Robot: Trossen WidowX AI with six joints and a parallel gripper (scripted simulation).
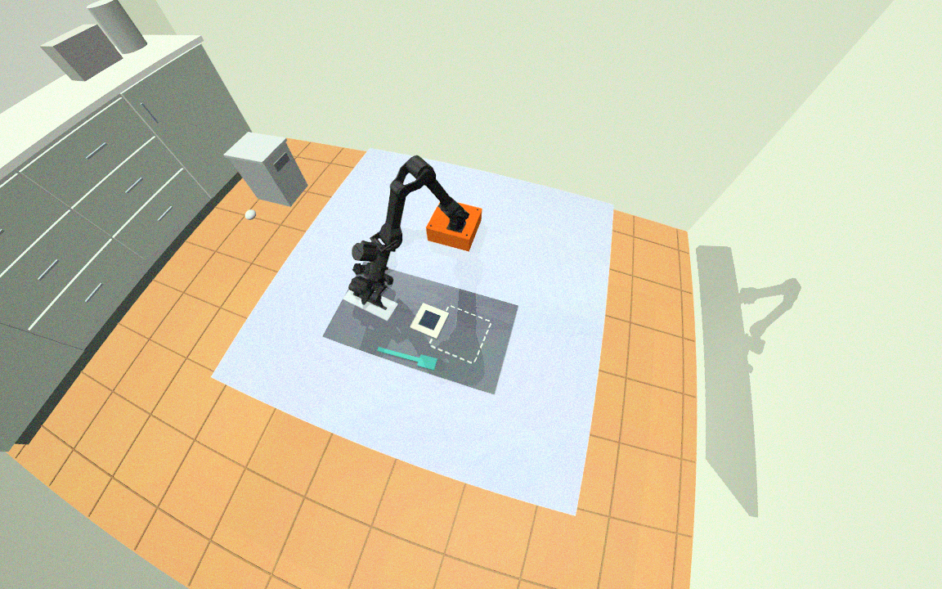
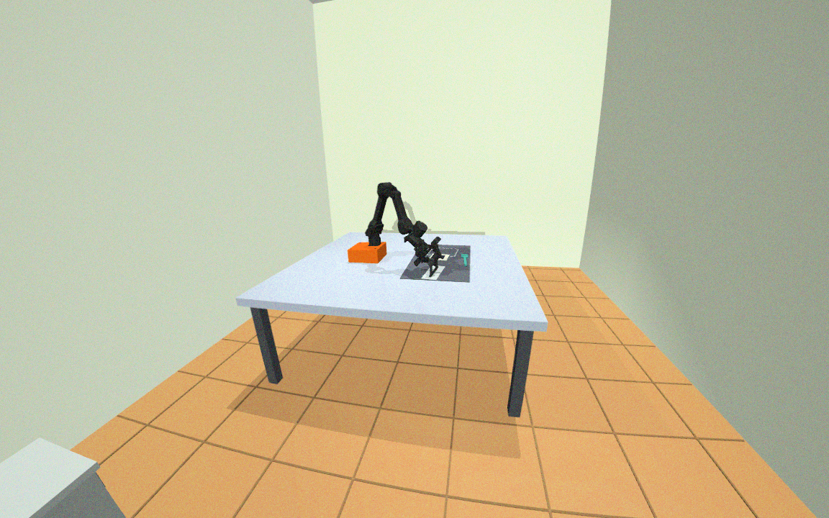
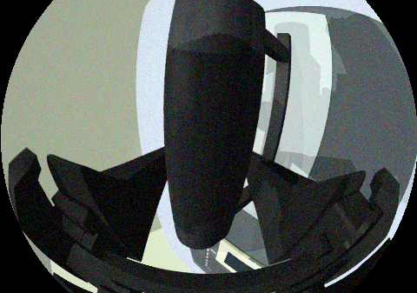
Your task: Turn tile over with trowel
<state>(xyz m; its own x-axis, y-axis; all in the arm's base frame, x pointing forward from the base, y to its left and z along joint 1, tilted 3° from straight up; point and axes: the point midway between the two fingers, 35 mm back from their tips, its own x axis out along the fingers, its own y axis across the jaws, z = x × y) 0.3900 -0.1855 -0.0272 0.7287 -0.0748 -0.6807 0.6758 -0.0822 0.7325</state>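
Right now my gripper tip is 200 mm to the right of the grey mat, 70 mm above it and 20 mm past it. Round my gripper tip: teal trowel: 220 mm to the left, 120 mm ahead, 40 mm below; then square tile: 220 mm to the left, 40 mm below, 30 mm behind.
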